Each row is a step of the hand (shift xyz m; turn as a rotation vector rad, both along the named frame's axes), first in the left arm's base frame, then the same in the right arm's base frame.
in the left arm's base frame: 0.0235 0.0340 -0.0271 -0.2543 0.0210 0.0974
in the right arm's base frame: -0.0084 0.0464 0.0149 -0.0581 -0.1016 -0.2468
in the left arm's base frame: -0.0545 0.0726 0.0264 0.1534 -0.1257 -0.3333
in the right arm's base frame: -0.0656 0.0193 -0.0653 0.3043 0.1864 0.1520
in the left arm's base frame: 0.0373 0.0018 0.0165 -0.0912 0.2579 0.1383
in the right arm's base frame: -0.0160 -0.0043 0.0373 -0.2730 0.0541 -0.1285
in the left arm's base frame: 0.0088 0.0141 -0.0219 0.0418 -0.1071 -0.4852
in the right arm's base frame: 0.0039 0.0268 0.0046 0.4047 0.2898 0.0292
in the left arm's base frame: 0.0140 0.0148 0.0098 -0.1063 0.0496 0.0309
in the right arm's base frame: -0.0187 0.0051 0.0116 -0.0472 -0.0083 -0.1114
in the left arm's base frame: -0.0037 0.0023 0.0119 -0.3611 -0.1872 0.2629
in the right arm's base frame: -0.0094 -0.0078 -0.0033 -0.0100 -0.3787 -0.3017
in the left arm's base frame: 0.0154 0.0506 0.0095 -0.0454 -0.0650 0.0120
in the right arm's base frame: -0.0446 0.0293 0.0063 0.0432 -0.0597 -0.0316
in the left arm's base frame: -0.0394 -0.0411 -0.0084 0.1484 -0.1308 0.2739
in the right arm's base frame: 0.0392 -0.0280 -0.0315 -0.1057 -0.2602 0.1879
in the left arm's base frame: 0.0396 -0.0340 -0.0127 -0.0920 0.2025 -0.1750
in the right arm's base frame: 0.0297 -0.0063 0.0443 -0.0190 0.2455 -0.1395
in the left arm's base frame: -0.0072 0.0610 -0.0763 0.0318 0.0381 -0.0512
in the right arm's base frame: 0.0085 0.0947 -0.0235 0.0043 0.0681 0.0207
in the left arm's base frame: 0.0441 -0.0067 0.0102 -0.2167 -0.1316 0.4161
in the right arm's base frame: -0.0062 -0.0041 0.0451 -0.1682 -0.4282 -0.1605
